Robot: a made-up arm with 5 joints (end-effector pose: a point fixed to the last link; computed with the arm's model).
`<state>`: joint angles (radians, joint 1 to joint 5).
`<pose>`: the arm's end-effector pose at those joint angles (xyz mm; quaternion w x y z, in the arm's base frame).
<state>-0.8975 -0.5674 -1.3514 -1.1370 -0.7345</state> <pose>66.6 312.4 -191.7 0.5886 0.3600 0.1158 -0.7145</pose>
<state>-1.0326 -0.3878 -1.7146 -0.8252 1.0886</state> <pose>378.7 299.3 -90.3 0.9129 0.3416 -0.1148 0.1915</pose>
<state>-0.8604 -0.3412 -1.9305 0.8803 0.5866</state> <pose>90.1 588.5 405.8 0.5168 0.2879 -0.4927 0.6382</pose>
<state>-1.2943 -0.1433 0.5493 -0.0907 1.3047</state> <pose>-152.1 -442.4 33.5 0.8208 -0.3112 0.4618 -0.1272</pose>
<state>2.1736 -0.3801 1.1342 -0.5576 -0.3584</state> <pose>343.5 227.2 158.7 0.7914 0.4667 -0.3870 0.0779</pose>
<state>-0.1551 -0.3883 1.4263 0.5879 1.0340</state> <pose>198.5 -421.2 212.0 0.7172 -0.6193 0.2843 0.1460</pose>
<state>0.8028 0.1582 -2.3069 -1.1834 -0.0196</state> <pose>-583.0 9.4 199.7 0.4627 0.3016 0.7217 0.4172</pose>
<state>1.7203 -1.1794 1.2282 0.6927 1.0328</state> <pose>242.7 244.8 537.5 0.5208 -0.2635 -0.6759 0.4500</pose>
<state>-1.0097 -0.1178 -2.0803 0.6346 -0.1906</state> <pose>208.3 523.4 304.7 0.6871 0.6271 -0.2633 0.2556</pose>
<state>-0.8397 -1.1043 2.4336 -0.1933 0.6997</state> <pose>-529.3 270.5 381.2 0.0006 -0.5946 0.0524 -0.8023</pose>
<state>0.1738 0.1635 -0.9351 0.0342 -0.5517</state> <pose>-195.0 354.8 -102.7 0.8836 0.3791 0.2688 0.0567</pose>
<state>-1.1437 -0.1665 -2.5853 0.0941 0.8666</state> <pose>246.1 457.8 553.2 0.5278 0.5110 -0.5138 0.4430</pose>
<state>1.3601 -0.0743 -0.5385 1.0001 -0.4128</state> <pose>-337.8 277.8 -65.7 0.3818 0.2566 -0.0655 0.8855</pose>
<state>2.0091 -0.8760 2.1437 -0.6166 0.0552</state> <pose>366.8 -261.9 4.2 0.7130 0.3277 -0.4304 -0.4462</pose>
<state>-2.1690 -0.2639 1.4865 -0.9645 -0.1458</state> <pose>-194.7 424.6 383.0 0.3950 0.7476 -0.0180 0.5337</pose>
